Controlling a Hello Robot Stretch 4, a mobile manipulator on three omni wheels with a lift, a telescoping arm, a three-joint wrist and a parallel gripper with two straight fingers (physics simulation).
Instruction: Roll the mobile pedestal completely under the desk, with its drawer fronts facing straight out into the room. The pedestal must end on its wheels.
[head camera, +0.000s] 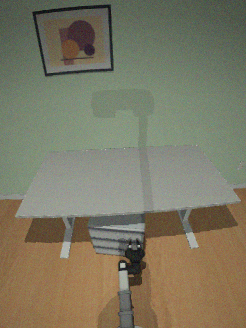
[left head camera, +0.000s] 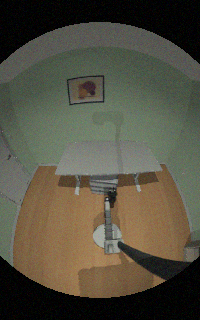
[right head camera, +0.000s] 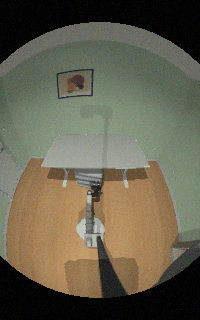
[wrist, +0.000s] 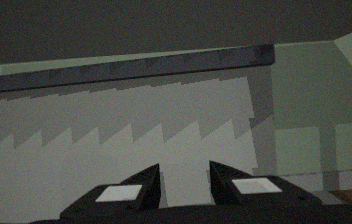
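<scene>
The grey pedestal (head camera: 111, 241) (left head camera: 102, 186) (right head camera: 88, 178) (wrist: 125, 110) stands upright, partly under the desk (head camera: 90, 180) (left head camera: 90, 157) (right head camera: 75, 150) (wrist: 150, 25); its front end and a strip of its top show before the desk's front edge. Its drawer fronts face the room, close to straight out. Its wheels are hidden. My gripper (head camera: 134, 242) (left head camera: 113, 190) (right head camera: 96, 185) (wrist: 185, 177) is part open and empty, at the right part of the drawer fronts, pointing at them. Whether the fingertips touch is unclear.
The desk's left leg (head camera: 66, 242) and right leg (head camera: 189, 235) stand on either side of the pedestal, the left one nearer. The green wall (head camera: 185, 100) is behind the desk. A box-like piece of furniture (left head camera: 192, 251) stands at the right.
</scene>
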